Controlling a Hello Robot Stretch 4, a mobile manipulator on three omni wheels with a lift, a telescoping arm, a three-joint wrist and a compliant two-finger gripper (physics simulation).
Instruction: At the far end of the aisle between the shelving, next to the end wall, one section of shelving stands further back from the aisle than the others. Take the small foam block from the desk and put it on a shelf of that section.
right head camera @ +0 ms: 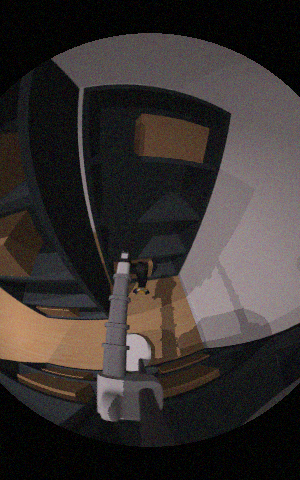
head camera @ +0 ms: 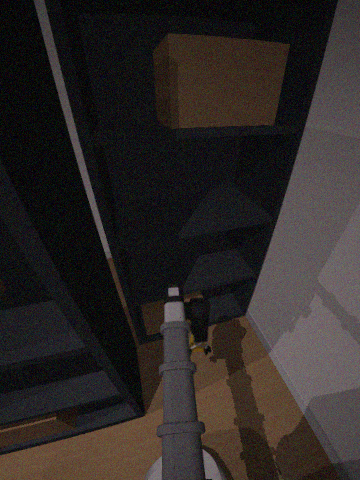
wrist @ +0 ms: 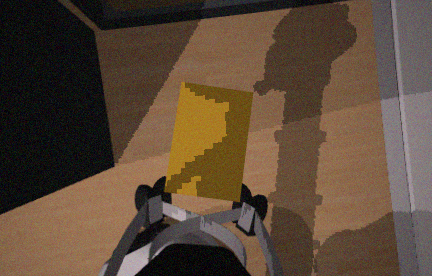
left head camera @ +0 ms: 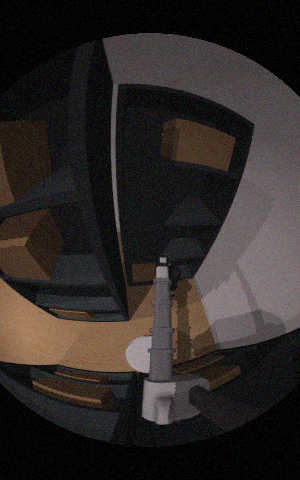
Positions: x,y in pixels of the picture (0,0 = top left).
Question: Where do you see a yellow foam block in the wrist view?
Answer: At 207,157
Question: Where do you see a cardboard box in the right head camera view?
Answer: At 155,135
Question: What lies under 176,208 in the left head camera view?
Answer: A set-back shelving section.
